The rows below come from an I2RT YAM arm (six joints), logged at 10 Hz.
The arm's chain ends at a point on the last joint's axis. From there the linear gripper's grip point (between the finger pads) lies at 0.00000 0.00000 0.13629 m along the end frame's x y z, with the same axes.
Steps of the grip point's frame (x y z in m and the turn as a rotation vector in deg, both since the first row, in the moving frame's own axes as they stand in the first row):
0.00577, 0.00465, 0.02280, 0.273, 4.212, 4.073
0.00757, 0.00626, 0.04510, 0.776, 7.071, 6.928
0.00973, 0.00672, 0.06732, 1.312, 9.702, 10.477
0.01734, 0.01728, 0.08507, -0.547, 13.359, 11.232
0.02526, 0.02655, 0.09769, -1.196, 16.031, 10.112
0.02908, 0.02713, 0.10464, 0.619, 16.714, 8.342
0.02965, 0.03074, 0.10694, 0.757, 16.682, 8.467
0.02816, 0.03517, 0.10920, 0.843, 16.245, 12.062
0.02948, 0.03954, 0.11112, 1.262, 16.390, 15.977
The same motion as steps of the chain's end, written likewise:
-0.00425, 0.00494, 0.02317, 0.273, 4.212, 4.073
-0.00928, 0.00708, 0.04615, 0.776, 7.071, 6.928
-0.01339, 0.00771, 0.06930, 1.312, 9.702, 10.477
-0.01382, 0.01291, 0.08875, -0.547, 13.359, 11.232
-0.01193, 0.02042, 0.10301, -1.196, 16.031, 10.112
-0.01008, 0.02571, 0.11040, 0.619, 16.714, 8.342
-0.00946, 0.02960, 0.11268, 0.757, 16.682, 8.467
-0.00989, 0.03311, 0.11464, 0.843, 16.245, 12.062
-0.00889, 0.03710, 0.11665, 1.262, 16.390, 15.977

